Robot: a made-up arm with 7 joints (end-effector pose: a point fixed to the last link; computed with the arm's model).
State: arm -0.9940 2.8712 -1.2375 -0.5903 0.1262 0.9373 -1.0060
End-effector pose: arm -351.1 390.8 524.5 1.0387 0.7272 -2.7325
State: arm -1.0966 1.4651 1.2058 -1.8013 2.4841 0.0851 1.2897
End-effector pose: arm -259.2 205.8 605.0 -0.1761 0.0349 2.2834
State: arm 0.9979 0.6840 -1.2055 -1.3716 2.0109 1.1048 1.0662
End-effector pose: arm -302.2 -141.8 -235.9 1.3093 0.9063 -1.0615
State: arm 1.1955 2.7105 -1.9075 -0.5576 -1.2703 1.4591 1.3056
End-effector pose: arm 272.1 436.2 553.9 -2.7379 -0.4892 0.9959
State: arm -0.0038 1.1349 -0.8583 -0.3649 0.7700 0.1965 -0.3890
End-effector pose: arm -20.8 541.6 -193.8 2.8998 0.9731 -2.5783
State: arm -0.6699 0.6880 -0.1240 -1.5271 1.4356 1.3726 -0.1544
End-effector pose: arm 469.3 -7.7 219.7 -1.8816 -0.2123 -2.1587
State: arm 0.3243 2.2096 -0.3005 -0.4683 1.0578 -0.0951 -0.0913
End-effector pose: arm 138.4 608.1 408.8 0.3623 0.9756 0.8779
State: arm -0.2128 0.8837 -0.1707 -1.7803 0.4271 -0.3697 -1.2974
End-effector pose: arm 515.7 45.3 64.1 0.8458 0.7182 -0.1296
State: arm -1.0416 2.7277 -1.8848 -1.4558 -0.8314 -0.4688 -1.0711
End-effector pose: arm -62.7 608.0 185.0 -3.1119 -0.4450 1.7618
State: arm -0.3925 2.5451 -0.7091 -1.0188 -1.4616 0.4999 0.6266
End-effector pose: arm 164.6 467.2 545.0 1.3792 -0.4600 1.9462
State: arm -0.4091 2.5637 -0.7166 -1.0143 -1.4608 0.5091 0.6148
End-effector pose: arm 154.1 462.6 555.4 1.3477 -0.4824 1.9721
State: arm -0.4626 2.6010 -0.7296 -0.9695 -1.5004 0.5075 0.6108
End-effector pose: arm 115.0 451.9 587.3 1.2580 -0.5243 2.0702
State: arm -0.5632 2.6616 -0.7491 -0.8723 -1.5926 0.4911 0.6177
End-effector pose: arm 31.3 430.3 635.6 1.0880 -0.5540 2.2795
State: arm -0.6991 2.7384 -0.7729 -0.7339 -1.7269 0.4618 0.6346
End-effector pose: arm -96.1 396.2 671.1 0.8845 -0.5029 2.5713
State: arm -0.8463 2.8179 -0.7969 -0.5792 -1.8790 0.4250 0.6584
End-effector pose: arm -241.9 355.0 666.2 0.7516 -0.3500 2.8472
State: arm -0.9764 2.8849 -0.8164 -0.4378 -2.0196 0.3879 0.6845
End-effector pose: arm -367.0 316.5 623.0 0.7271 -0.1602 3.0486
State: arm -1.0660 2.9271 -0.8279 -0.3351 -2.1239 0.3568 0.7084
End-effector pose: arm -445.8 290.2 572.4 0.7632 -0.0108 -3.1102
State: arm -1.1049 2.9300 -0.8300 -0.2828 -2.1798 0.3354 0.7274
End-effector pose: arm -474.5 285.6 544.3 0.8036 0.0601 -3.0669
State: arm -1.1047 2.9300 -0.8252 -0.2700 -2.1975 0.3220 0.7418
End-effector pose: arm -478.5 283.4 541.7 0.8148 0.0770 -3.0623
